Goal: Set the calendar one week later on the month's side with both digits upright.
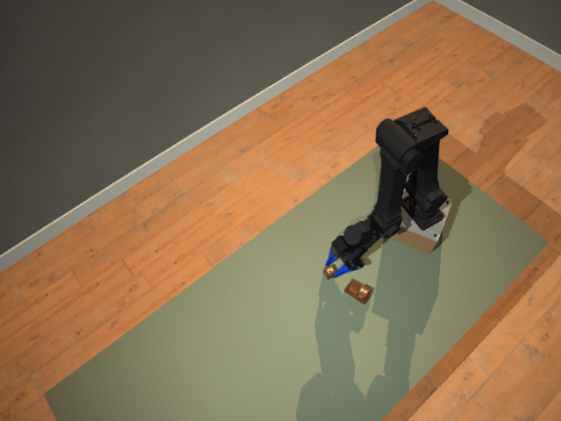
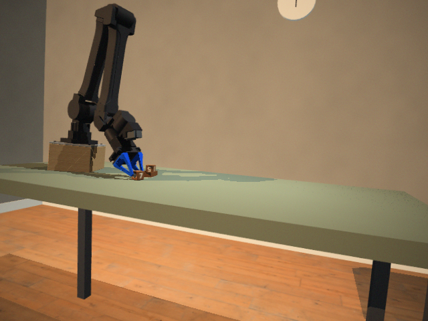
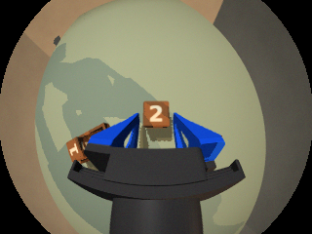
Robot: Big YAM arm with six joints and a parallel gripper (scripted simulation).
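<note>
My hand is 1 cm short of the brown digit cube and 1 cm above it. Round my hand: brown tray (4 cm behind, 10 cm to the left, 1 cm below).
</note>
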